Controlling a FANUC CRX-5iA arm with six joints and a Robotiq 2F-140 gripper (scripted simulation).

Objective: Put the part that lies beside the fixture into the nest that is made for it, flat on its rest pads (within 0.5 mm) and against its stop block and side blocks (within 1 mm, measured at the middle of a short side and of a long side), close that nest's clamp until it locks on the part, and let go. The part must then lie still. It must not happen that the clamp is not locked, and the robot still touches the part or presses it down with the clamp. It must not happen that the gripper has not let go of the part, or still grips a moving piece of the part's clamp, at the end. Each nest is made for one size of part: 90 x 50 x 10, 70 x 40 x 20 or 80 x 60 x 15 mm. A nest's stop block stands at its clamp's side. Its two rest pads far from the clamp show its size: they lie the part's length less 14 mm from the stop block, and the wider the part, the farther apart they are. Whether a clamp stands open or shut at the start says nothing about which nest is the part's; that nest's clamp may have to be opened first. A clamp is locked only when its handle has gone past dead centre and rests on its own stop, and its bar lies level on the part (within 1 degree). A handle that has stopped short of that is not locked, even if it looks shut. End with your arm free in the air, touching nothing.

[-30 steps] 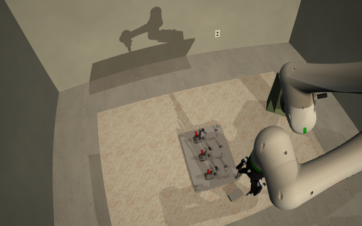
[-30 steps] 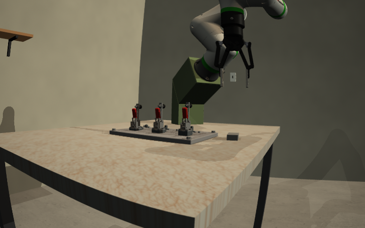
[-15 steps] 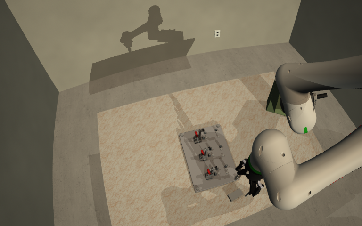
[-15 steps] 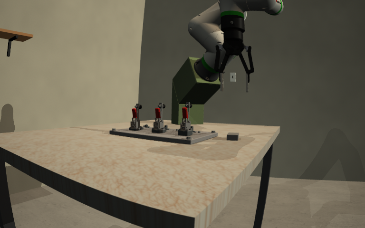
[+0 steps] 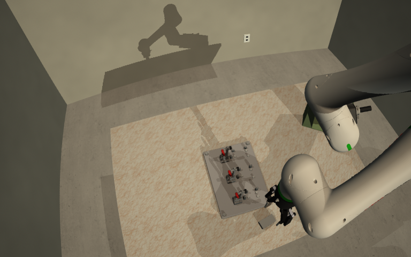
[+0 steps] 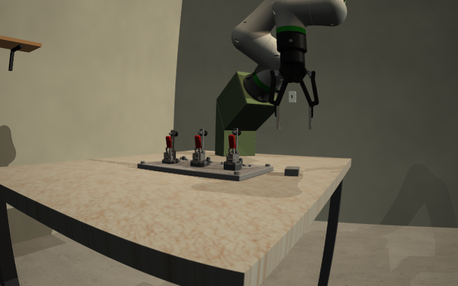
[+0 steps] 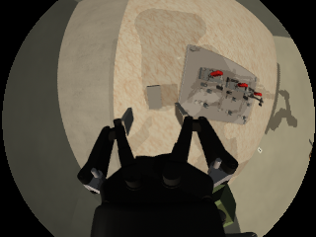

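My gripper is now 15 cm above the grey part. The rest, counted from my hand: grey fixture plate (21 cm to the right, 15 cm below, 15 cm ahead).
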